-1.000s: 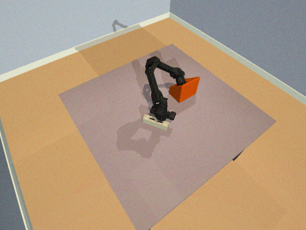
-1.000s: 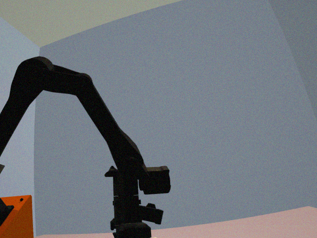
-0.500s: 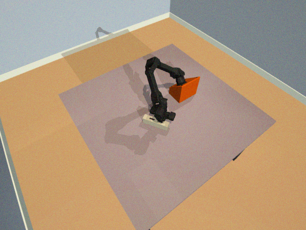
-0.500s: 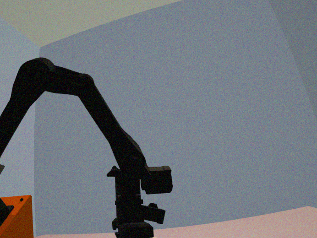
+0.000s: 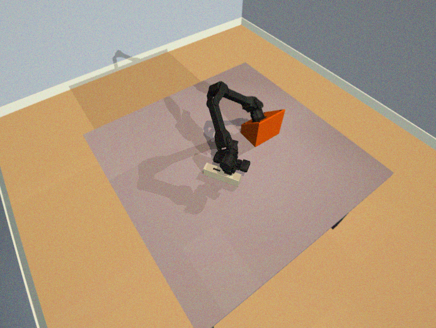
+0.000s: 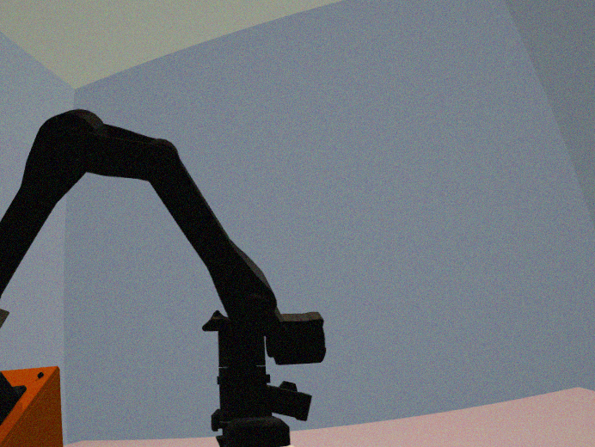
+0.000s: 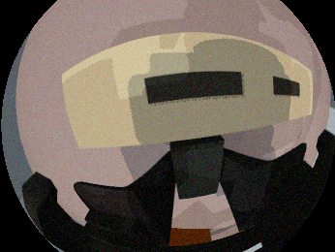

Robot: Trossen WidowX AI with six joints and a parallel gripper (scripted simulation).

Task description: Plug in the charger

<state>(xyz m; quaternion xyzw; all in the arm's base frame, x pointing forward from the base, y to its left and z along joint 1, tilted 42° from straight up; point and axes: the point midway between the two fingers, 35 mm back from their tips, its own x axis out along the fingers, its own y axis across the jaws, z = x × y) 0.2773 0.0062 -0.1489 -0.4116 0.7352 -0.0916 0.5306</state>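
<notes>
The black two-prong charger is 20 mm ahead of my gripper tip, 10 mm to the left of it and 10 mm above it.
</notes>
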